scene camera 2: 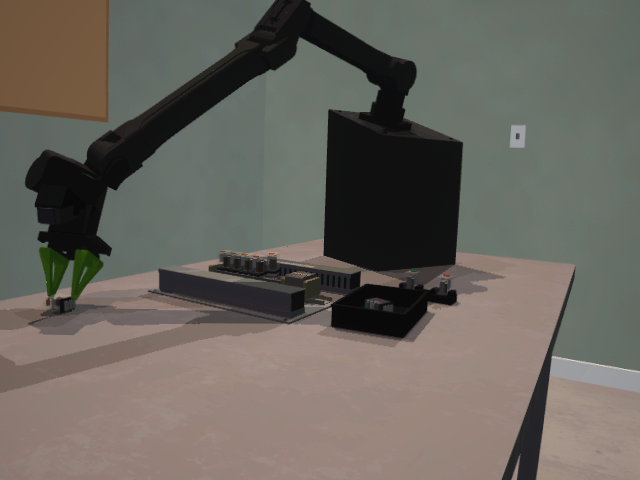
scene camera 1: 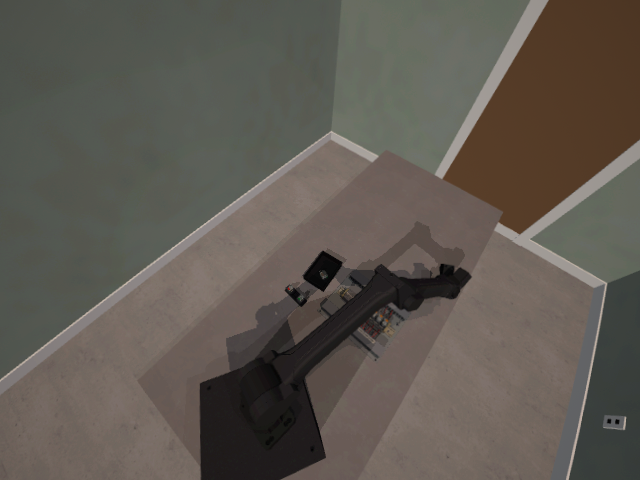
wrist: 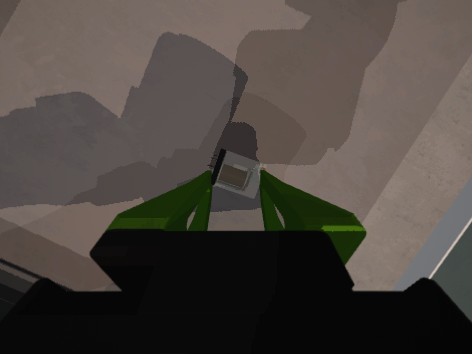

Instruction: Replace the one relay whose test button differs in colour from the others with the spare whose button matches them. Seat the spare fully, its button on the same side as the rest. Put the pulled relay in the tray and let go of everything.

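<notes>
A relay with an orange button lies on its side on the table, beyond the panel. My gripper is shut on it lengthwise, one green fingertip at the pin end and the other at the button end. In scene camera 1 the fingertips are hidden. Several relays with orange buttons stand upright in a row on the panel. The black tray holds a relay with green on it. A green-button relay and a red-button relay stand in black holders beside the tray.
A long grey duct runs along the panel edge between the held relay and the relay row. A second slotted duct stands behind. The arm's black pedestal stands at the far end of the table from the gripper.
</notes>
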